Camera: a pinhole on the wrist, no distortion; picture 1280 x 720 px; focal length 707.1 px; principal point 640.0 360.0 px. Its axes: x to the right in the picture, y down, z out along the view. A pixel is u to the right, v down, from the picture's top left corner.
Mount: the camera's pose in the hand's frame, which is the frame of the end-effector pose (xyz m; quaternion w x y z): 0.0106 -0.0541 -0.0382 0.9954 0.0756 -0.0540 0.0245
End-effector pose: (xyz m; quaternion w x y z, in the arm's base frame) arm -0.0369 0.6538 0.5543 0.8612 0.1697 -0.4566 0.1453
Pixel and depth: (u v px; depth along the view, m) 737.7 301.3 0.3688
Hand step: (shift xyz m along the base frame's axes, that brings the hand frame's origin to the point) -0.1703 -0.2608 0.1694
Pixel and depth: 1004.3 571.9 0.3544
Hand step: -0.1761 -0.1294 0.3071
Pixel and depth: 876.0 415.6 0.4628
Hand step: -0.2286 -0.2503 0.3127
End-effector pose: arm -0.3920 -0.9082 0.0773 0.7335 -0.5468 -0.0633 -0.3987
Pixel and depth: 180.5 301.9 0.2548
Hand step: -0.1341 0.2448 0.0710
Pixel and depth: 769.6 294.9 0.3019
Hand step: 0.0314 0.1931 0.2159
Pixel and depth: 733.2 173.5 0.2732
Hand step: -0.0167 0.1654 0.2243
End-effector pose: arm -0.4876 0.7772 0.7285 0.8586 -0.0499 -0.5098 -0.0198
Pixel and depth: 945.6 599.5 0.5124
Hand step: -0.3661 0.1049 0.3888
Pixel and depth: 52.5 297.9 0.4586
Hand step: -0.5313 -0.1470 -0.1776
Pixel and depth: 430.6 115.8 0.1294
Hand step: -0.0967 -0.1113 0.0113
